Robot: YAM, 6 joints.
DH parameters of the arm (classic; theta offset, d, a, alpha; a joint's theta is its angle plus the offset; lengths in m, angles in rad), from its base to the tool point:
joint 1: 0 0.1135 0.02 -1.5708
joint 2: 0 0 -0.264 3.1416
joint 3: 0.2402 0 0.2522 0
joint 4: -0.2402 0 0.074 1.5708
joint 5: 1.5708 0 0 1.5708
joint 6: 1.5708 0.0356 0 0
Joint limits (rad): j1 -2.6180..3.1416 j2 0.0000..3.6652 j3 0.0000..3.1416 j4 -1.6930..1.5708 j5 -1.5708..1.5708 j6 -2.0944..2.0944
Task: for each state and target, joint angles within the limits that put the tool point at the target. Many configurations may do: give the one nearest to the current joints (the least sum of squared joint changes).
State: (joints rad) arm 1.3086 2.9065 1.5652 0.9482 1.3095 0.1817
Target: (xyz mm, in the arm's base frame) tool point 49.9 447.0 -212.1
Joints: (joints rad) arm 1.5324 3.3083 1.8804 0.8533 1.1632 0.1817
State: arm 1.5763 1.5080 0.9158 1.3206 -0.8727 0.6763
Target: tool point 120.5 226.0 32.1
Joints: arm 0.9810 2.0975 0.3758 1.0888 -0.8010 0.6763
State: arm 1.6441 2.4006 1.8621 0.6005 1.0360 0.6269
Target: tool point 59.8 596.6 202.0
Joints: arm 1.5164 2.6682 2.2466 0.5628 0.8719 0.6269
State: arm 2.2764 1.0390 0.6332 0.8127 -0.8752 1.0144
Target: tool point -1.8 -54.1 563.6
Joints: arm 2.0883 0.6202 1.3034 0.9233 -0.9202 1.0144
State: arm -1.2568 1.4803 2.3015 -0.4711 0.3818 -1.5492
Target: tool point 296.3 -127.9 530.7
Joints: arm -0.3757 1.5895 2.0654 -0.5901 0.2920 -1.5492
